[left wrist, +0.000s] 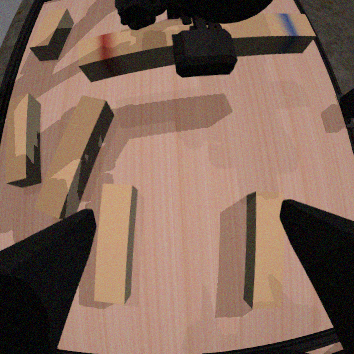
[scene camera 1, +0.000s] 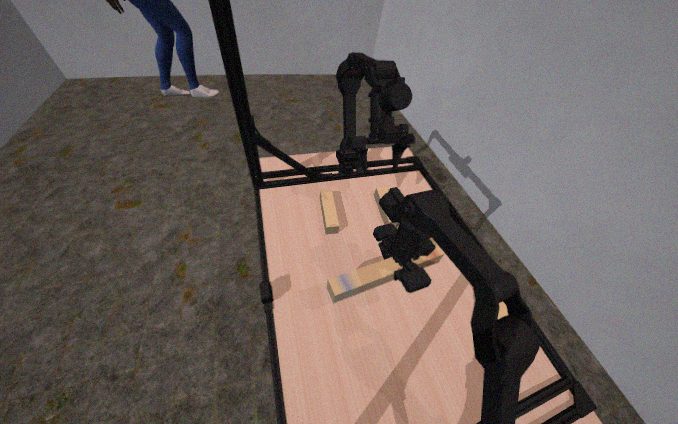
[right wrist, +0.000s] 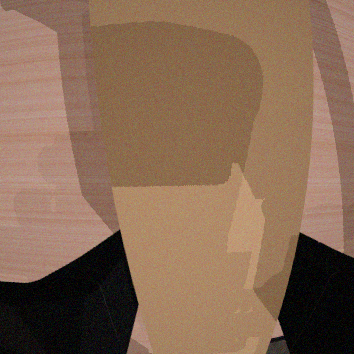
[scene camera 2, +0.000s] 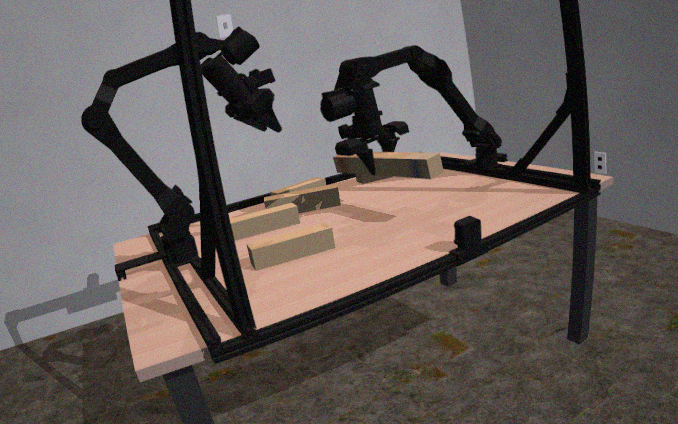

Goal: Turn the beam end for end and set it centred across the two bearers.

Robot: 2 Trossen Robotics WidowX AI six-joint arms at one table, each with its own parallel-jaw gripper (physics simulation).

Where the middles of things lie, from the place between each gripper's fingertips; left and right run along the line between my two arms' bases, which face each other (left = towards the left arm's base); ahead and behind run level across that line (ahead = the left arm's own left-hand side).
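Picture the beam (scene camera 2: 397, 164): my left hand is 24 cm to the left of it, 4 cm past it and 13 cm above it.
As for my right hand, it's 1 cm past the beam and 2 cm below it.
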